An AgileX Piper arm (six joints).
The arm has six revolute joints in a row. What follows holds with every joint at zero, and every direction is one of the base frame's. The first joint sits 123 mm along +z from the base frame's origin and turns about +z. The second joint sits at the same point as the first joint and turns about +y. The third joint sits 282.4 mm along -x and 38.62 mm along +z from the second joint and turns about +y. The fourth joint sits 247.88 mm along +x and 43.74 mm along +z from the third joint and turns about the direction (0.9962, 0, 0.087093). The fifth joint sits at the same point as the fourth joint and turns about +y. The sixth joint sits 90.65 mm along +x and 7.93 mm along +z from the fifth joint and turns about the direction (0.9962, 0, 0.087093). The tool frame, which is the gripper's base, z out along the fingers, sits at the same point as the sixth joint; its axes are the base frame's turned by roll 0, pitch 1.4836 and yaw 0 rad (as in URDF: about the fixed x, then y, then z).
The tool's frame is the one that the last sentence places.
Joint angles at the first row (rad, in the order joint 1, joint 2, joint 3, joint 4, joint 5, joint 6):
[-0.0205, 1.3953, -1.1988, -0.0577, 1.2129, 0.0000]
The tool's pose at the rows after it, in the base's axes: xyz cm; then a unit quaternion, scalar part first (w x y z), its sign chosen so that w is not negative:
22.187, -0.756, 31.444, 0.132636, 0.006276, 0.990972, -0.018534
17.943, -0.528, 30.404, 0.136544, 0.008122, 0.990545, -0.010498
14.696, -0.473, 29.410, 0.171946, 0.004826, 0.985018, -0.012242
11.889, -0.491, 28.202, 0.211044, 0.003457, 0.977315, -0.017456
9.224, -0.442, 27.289, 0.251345, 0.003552, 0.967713, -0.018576
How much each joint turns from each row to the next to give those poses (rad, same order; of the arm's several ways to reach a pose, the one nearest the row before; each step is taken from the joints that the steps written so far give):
[0.0000, -0.1500, 0.1311, 0.0225, 0.0010, 0.0000]
[-0.0001, -0.1571, 0.1520, 0.0166, -0.0025, 0.0000]
[0.0001, -0.1486, 0.1273, -0.0019, -0.0505, -0.0058]
[-0.0001, -0.1437, 0.1153, -0.0098, -0.0514, -0.0001]
[0.0001, -0.1493, 0.0882, -0.0010, -0.0220, 0.0000]

